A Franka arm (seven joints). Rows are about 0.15 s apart.
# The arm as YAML. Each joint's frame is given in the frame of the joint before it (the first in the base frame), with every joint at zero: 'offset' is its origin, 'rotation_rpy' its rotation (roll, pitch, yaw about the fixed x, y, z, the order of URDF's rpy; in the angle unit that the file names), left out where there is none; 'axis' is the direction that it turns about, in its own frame. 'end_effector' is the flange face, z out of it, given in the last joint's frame.
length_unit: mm
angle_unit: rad
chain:
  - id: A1
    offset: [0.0, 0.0, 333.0]
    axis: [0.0, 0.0, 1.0]
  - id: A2
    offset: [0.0, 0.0, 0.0]
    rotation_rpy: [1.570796, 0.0, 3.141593]
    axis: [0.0, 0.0, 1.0]
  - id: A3
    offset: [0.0, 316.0, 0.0]
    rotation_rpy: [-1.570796, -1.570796, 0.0]
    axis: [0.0, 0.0, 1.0]
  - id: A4
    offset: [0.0, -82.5, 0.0]
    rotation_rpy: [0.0, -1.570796, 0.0]
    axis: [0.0, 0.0, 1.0]
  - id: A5
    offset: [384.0, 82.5, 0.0]
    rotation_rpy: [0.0, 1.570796, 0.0]
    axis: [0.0, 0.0, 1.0]
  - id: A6
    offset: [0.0, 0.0, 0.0]
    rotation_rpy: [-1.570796, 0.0, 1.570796]
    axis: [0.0, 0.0, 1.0]
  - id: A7
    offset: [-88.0, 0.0, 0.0]
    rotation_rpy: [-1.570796, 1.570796, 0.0]
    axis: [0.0, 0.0, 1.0]
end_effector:
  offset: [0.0, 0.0, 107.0]
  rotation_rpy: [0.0, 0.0, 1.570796]
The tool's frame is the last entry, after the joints.
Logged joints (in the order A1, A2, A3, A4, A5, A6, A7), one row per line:
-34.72, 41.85, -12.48, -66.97, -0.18, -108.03, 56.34
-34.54, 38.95, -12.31, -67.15, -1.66, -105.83, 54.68
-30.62, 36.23, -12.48, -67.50, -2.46, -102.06, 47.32
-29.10, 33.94, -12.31, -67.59, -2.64, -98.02, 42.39
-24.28, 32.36, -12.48, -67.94, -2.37, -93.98, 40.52
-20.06, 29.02, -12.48, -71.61, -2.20, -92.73, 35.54
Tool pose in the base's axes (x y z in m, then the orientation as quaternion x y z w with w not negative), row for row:
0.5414, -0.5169, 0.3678, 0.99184, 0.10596, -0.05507, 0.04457
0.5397, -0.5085, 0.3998, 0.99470, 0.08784, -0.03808, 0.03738
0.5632, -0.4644, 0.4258, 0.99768, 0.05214, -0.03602, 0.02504
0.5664, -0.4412, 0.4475, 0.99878, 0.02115, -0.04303, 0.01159
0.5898, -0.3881, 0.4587, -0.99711, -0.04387, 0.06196, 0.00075
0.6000, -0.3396, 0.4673, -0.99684, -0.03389, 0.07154, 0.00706
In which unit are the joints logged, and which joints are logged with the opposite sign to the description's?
The joints are logged in degrees. Opposite sign: A5, A6, A7.
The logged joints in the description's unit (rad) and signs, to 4 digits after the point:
-0.6060, 0.7304, -0.2178, -1.1688, 0.0031, 1.8855, -0.9833
-0.6028, 0.6798, -0.2149, -1.1720, 0.0290, 1.8471, -0.9543
-0.5344, 0.6323, -0.2178, -1.1781, 0.0429, 1.7813, -0.8259
-0.5079, 0.5924, -0.2149, -1.1797, 0.0461, 1.7108, -0.7398
-0.4238, 0.5648, -0.2178, -1.1858, 0.0414, 1.6403, -0.7072
-0.3501, 0.5065, -0.2178, -1.2498, 0.0384, 1.6184, -0.6203

